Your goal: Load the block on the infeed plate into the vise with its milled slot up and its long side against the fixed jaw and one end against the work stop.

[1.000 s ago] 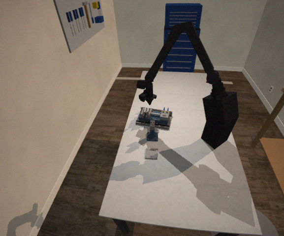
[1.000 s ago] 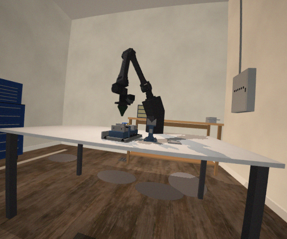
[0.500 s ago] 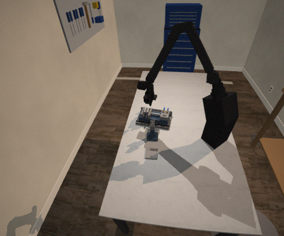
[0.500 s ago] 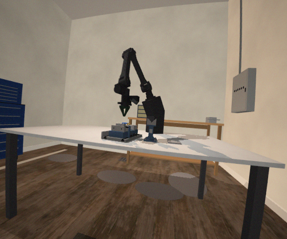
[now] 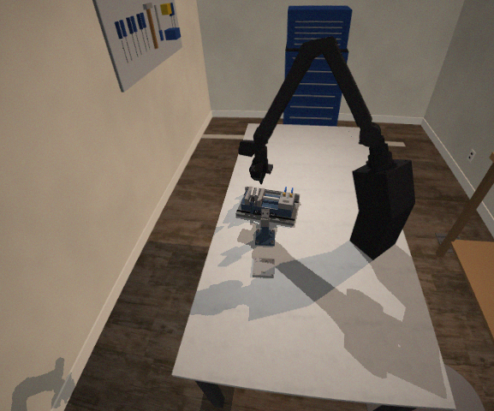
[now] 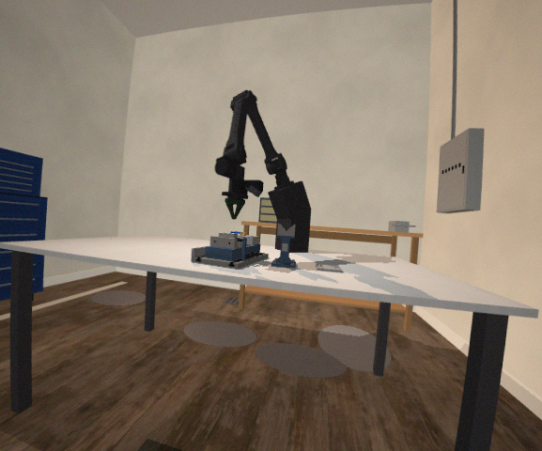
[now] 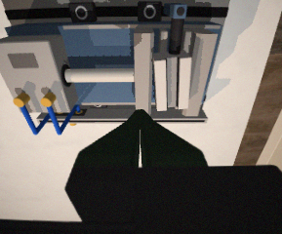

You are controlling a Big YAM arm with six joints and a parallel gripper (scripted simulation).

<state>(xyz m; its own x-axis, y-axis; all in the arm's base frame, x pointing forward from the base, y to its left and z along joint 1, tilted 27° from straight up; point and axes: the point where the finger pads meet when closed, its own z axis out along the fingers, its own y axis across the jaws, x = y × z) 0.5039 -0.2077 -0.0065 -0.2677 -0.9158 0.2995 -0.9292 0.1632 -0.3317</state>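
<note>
Right now the part is 7 cm below my hand, 3 cm ahead of it and 1 cm to the right of it. From my hand the other things lie so: moving jaw 9 cm below; air cylinder rod 9 cm below, 5 cm behind, 1 cm to the left; work stop rod 8 cm below, 5 cm ahead, 4 cm to the left.
</note>
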